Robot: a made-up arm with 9 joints.
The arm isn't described. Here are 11 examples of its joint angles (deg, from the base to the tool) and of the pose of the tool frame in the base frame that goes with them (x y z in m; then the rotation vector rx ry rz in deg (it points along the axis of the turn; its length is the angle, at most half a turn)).
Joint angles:
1: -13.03 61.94 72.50 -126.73 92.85 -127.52 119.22 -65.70 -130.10
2: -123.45 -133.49 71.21 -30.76 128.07 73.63 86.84 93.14 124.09
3: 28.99 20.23 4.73 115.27 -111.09 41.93 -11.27 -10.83 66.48
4: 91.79 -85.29 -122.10 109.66 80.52 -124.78 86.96 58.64 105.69
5: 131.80 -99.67 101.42 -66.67 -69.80 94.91 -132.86 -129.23 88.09
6: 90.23 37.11 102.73 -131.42 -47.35 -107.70 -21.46 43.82 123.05
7: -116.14 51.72 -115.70 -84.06 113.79 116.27 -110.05 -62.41 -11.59
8: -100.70 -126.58 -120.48 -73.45 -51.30 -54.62 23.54 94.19 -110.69
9: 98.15 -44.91 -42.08 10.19 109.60 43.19 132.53 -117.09 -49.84
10: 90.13 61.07 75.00 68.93 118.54 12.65 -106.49 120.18 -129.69
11: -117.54 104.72 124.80 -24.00 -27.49 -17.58 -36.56 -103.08 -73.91
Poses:
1: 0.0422 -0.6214 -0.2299 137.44 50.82 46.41
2: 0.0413 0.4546 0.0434 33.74 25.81 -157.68
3: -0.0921 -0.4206 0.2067 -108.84 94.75 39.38
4: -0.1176 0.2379 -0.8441 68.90 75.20 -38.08
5: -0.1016 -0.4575 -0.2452 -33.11 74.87 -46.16
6: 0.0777 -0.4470 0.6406 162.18 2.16 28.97
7: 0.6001 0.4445 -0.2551 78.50 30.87 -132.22
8: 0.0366 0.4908 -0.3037 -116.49 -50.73 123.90
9: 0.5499 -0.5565 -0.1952 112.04 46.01 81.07
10: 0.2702 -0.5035 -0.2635 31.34 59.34 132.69
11: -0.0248 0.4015 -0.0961 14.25 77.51 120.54
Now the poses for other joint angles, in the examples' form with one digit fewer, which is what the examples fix.
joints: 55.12 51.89 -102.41 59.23 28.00 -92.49 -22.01 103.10 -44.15
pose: -0.047 -0.085 -0.463 -11.1 132.4 -6.1
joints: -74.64 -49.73 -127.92 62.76 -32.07 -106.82 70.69 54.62 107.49
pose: -0.474 0.167 0.365 80.6 99.2 -124.4
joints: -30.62 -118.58 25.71 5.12 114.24 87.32 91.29 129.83 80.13
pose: -0.199 0.523 0.466 -88.9 69.8 -90.3
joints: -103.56 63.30 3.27 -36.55 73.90 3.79 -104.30 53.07 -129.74
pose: 0.232 -0.833 -0.276 -114.9 3.3 -115.3
